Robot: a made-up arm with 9 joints. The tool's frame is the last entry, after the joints. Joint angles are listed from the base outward.
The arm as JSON. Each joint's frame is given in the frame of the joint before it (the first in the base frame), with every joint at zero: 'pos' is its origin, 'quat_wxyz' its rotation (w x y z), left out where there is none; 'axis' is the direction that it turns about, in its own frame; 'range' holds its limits. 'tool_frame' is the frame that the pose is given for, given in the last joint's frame.
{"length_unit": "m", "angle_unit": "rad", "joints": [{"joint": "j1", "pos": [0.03, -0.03, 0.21], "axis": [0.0, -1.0, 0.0], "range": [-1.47, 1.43]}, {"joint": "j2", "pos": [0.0, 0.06, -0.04], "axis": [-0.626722, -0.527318, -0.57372], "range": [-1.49, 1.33]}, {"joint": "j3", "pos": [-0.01, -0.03, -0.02], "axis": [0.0, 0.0, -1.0], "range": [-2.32, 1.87]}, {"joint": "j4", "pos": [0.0, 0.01, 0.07], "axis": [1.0, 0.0, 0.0], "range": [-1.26, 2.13]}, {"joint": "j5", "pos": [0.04, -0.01, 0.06], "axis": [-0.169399, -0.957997, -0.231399], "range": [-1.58, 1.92]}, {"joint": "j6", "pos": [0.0, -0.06, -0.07], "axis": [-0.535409, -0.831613, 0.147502], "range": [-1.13, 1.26]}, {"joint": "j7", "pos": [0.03, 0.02, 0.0], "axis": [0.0, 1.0, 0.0], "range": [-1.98, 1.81]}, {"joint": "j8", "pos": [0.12, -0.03, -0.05], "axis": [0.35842, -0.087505, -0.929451], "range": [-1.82, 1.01]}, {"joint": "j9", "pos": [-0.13, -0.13, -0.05], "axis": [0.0, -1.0, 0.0], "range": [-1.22, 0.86]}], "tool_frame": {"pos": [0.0, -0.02, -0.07], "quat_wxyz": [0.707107, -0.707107, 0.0, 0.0]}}
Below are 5 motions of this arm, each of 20 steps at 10 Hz.
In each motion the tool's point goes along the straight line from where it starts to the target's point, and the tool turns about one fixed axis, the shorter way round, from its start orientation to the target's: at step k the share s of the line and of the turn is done. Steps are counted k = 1, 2, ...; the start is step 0. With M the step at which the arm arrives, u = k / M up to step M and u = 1 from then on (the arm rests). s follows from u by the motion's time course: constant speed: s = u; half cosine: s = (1 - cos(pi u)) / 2; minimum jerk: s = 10 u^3 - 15 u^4 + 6 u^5.
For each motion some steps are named. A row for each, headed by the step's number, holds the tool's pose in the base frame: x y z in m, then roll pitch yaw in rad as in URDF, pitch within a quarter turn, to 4 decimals.
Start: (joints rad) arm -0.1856 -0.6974 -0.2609 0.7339 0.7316 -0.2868 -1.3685 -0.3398 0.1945
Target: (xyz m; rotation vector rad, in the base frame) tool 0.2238 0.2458 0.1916 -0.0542 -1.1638 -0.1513
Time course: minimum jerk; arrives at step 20
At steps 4, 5, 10, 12, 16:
4: 0.2219 -0.0267 -0.1113 -0.4254 -0.5595 -1.0493
5: 0.2220 -0.0135 -0.0966 -0.3926 -0.5807 -1.0098
10: 0.2228 0.1012 0.0308 -0.1338 -0.8059 -0.6755
12: 0.2231 0.1540 0.0895 -0.0338 -0.9291 -0.5226
16: 0.2237 0.2290 0.1730 0.0749 -1.1183 -0.2891

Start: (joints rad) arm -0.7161 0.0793 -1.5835 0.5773 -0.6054 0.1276 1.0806 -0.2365 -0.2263
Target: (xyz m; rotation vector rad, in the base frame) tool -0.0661 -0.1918 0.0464 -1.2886 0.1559 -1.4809
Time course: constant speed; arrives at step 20
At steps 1, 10, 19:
1: 0.0527 -0.1025 -0.0352 -0.1768 -0.0031 -2.8055
10: -0.0036 -0.1448 0.0035 -0.4163 -0.4584 -2.2299
19: -0.0598 -0.1871 0.0421 -0.9737 -0.6600 -1.4080

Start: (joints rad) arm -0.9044 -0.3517 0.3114 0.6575 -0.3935 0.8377 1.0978 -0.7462 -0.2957
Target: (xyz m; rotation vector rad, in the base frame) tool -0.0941 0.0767 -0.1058 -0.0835 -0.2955 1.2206
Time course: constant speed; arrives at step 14
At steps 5, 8, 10, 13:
5: -0.1531 -0.0914 -0.0345 0.0533 0.2542 1.6170
8: -0.1334 -0.0354 -0.0583 -0.0589 0.1215 1.4796
10: -0.1203 0.0020 -0.0741 -0.1224 0.0254 1.3975
13: -0.1007 0.0580 -0.0979 -0.2031 -0.1271 1.2852

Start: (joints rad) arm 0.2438 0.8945 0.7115 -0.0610 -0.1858 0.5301 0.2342 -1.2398 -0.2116
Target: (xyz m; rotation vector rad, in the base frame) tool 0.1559 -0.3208 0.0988 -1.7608 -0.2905 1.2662
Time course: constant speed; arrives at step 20
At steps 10, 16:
10: -0.0406 -0.2904 0.2164 -2.2885 0.5027 0.0858
16: 0.0773 -0.3086 0.1459 -1.9270 0.6658 0.5854

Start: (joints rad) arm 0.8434 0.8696 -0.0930 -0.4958 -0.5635 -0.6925 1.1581 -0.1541 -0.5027
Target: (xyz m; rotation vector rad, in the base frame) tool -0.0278 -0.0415 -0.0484 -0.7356 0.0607 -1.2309
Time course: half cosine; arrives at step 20
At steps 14, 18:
14: -0.0733 -0.0319 -0.0183 -0.7693 -0.0266 -0.9117
18: -0.0332 -0.0404 -0.0448 -0.6343 -0.3096 -1.1403

